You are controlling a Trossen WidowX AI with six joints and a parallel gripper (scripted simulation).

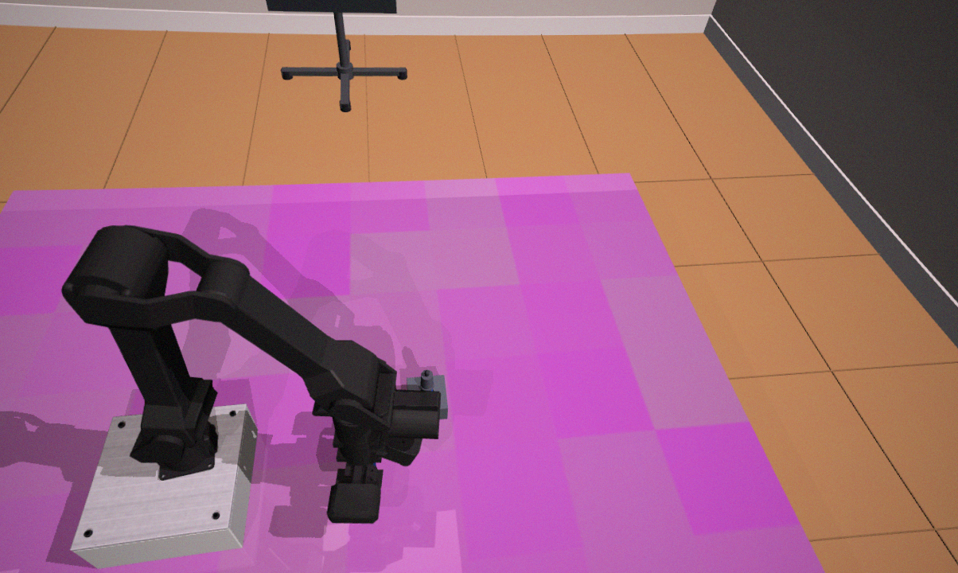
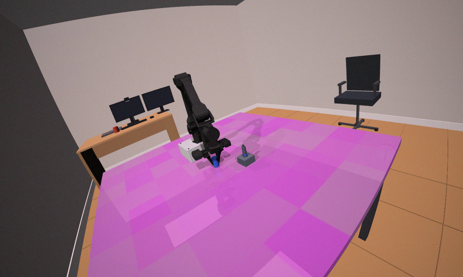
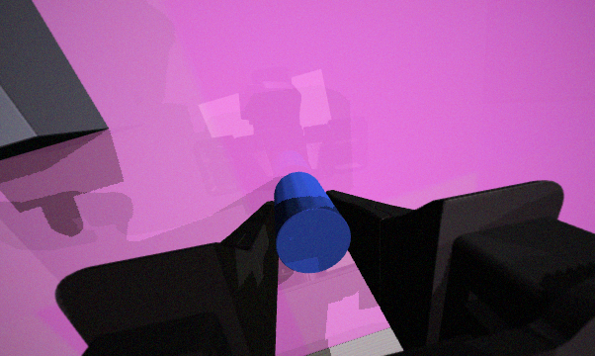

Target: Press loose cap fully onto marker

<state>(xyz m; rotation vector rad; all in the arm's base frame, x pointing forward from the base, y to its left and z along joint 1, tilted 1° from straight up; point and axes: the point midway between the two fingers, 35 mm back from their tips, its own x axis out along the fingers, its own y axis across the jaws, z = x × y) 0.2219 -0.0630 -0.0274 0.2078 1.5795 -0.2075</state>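
Right now the holder block is 11 cm ahead of my gripper tip and 10 cm to the left of it. From my gripper tip the other things lie so: blue marker cap (1 cm above).
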